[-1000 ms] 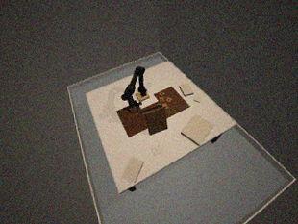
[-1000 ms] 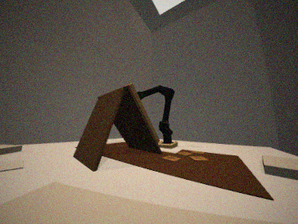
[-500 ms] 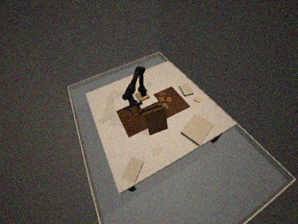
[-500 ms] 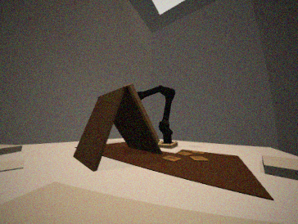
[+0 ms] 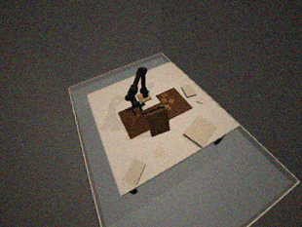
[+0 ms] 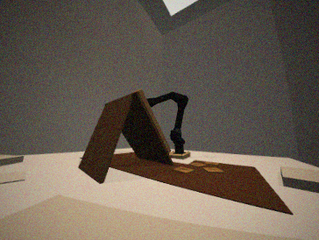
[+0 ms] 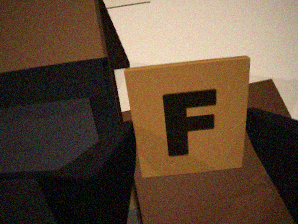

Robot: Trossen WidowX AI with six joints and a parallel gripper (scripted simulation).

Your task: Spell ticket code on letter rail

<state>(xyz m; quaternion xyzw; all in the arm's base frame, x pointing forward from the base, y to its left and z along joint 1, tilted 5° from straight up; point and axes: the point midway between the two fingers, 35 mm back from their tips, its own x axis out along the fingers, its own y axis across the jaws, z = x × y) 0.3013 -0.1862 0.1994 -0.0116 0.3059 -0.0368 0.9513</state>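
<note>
Right now my gripper tip is 11 cm to the right of the white ticket, 8 cm above it and 6 cm past it. Also, from my gripper tip: pale slip 36 cm ahead, 17 cm below, 4 cm to the left; then brown mat 21 cm to the left, 17 cm below, 14 cm behind.
</note>
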